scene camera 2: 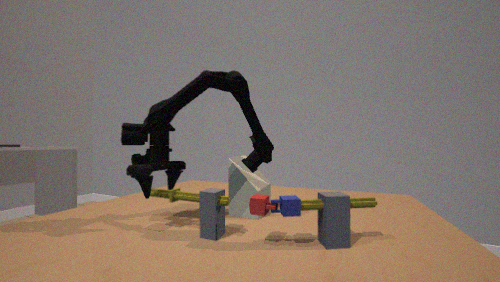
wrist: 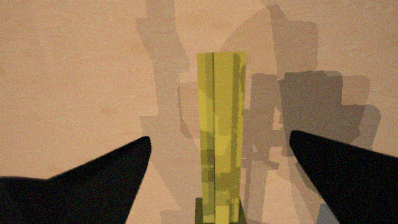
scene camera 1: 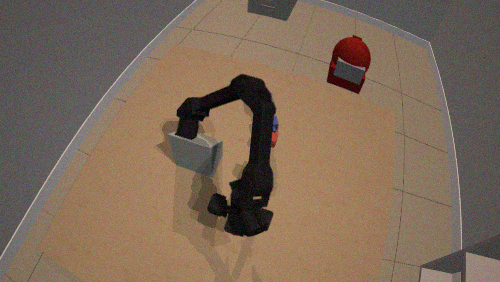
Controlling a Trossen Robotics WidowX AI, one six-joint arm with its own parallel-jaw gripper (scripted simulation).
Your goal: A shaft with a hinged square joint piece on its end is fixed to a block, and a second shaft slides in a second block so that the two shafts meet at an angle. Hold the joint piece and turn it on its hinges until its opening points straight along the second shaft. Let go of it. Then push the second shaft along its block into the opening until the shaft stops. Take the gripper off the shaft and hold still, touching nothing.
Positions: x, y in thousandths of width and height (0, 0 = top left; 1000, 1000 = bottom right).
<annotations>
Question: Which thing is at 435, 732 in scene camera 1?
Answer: My gripper.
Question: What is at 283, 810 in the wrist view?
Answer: My gripper.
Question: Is my gripper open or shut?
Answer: Open.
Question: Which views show my gripper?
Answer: Scene camera 2, the wrist view and scene camera 1: all of them.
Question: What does my gripper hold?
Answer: Nothing.
</annotations>
